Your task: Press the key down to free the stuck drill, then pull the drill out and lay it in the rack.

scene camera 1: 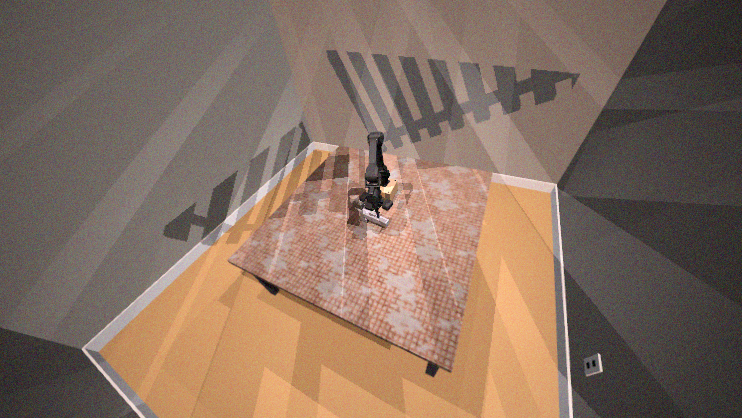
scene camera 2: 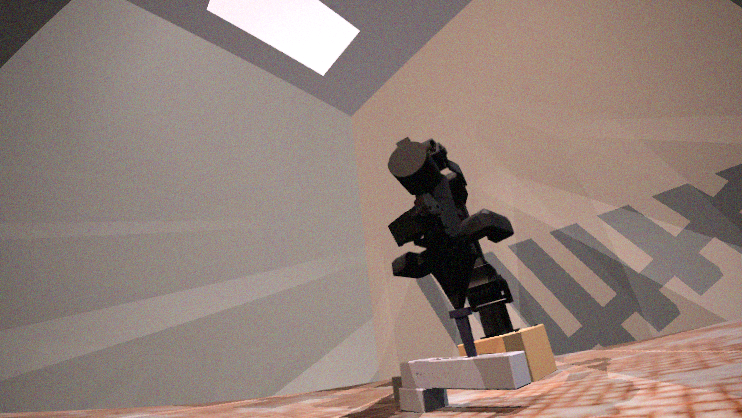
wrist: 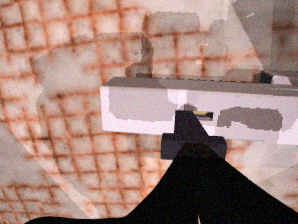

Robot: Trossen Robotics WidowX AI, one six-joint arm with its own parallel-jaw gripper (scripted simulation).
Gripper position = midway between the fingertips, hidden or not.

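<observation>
Scene camera 2 shows me my gripper (scene camera 2: 459,308). In the wrist view I see my gripper (wrist: 192,151) as well, and there is a grey block (wrist: 240,111) there too.
</observation>
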